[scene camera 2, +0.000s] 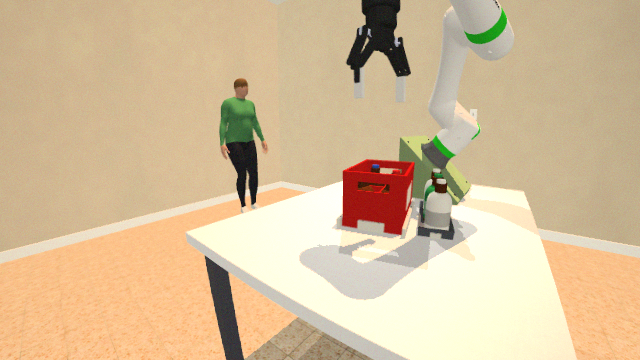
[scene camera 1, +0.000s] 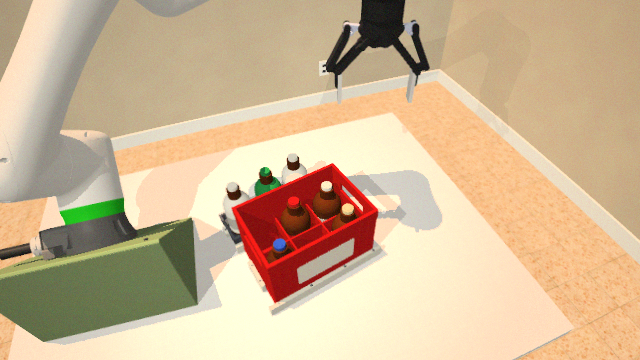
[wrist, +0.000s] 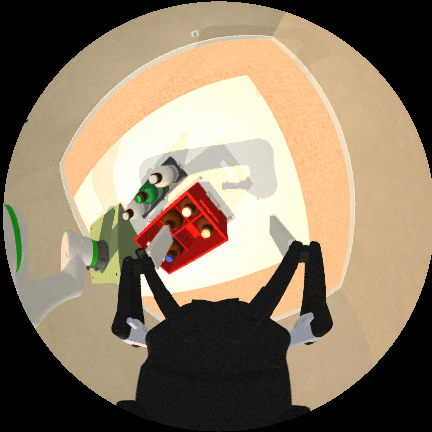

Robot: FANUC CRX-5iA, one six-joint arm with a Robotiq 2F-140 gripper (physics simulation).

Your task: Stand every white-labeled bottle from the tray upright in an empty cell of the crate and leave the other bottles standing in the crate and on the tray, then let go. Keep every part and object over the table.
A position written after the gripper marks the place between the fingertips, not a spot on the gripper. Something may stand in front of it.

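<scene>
Scene camera 1 shows the gripper (scene camera 1: 374,100) along with a red-capped brown bottle (scene camera 1: 295,219) and a white-capped brown bottle (scene camera 1: 326,203). In scene camera 2 the gripper (scene camera 2: 381,100) appears again, and a white bottle (scene camera 2: 439,203) is visible as well. The wrist view has the gripper (wrist: 218,229) too.
</scene>
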